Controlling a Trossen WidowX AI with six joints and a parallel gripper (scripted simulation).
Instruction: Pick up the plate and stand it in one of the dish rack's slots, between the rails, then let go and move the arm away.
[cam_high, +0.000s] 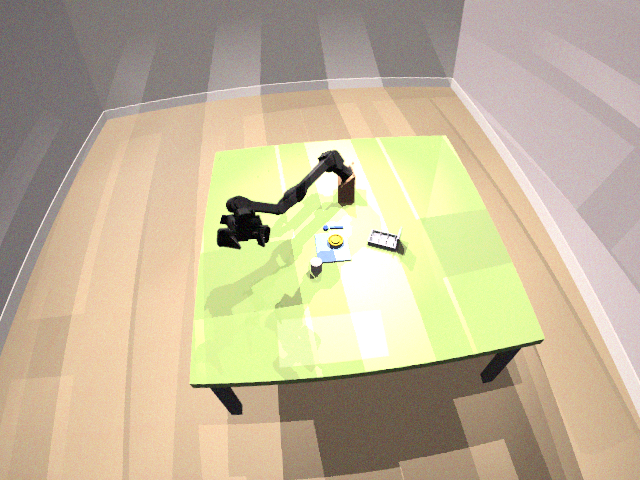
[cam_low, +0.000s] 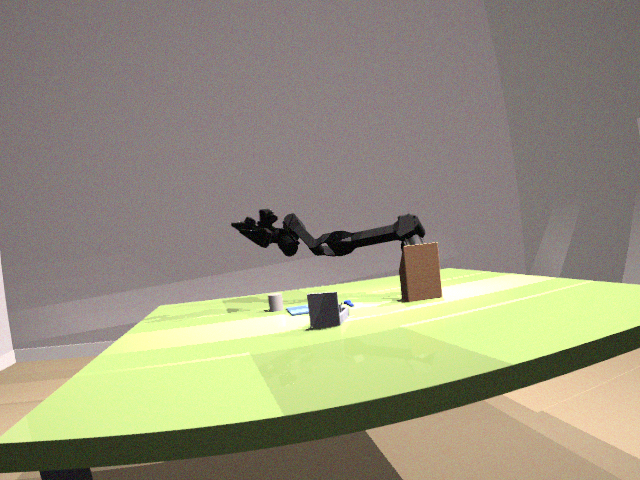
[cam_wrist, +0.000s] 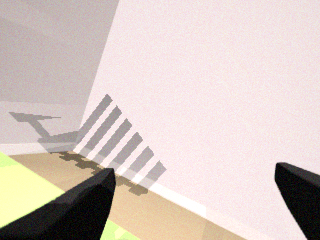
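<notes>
The yellow plate is 21 cm behind my gripper tip, 30 cm to the left of it and 26 cm below it. From my gripper tip the other things lie so: blue spoon 29 cm behind, 30 cm to the left, 27 cm below; then cup 9 cm behind, 21 cm to the left, 25 cm below; then light blue mat 19 cm behind, 28 cm to the left, 27 cm below.
</notes>
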